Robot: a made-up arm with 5 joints.
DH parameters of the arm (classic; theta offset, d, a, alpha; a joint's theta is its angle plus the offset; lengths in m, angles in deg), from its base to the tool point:
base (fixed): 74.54 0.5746 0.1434 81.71
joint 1: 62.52 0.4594 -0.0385 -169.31
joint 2: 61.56 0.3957 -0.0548 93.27
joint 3: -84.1 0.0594 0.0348 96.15
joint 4: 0 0.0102 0.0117 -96.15
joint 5: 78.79 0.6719 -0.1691 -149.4
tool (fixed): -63.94 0.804 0 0
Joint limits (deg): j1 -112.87..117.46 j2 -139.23..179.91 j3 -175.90..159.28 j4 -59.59..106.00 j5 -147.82..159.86
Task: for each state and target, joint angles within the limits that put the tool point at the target. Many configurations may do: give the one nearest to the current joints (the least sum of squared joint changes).
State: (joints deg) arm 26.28 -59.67 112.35 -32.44 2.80
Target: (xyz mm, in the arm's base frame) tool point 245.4 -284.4 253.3
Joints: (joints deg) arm 18.58 -59.28 101.85 -28.20 -11.80
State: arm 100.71 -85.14 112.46 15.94 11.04
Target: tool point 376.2 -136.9 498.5
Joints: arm 117.46 -100.27 157.24 15.38 44.29
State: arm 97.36 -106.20 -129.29 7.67 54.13
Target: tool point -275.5 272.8 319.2
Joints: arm 98.82 -109.96 -107.36 4.46 81.74
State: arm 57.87 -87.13 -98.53 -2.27 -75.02
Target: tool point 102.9 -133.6 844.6
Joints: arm 32.27 -76.47 -68.75 -7.77 -46.34
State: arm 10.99 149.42 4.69 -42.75 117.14
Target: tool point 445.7 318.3 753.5
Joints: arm -3.04 178.50 15.12 -43.11 111.31
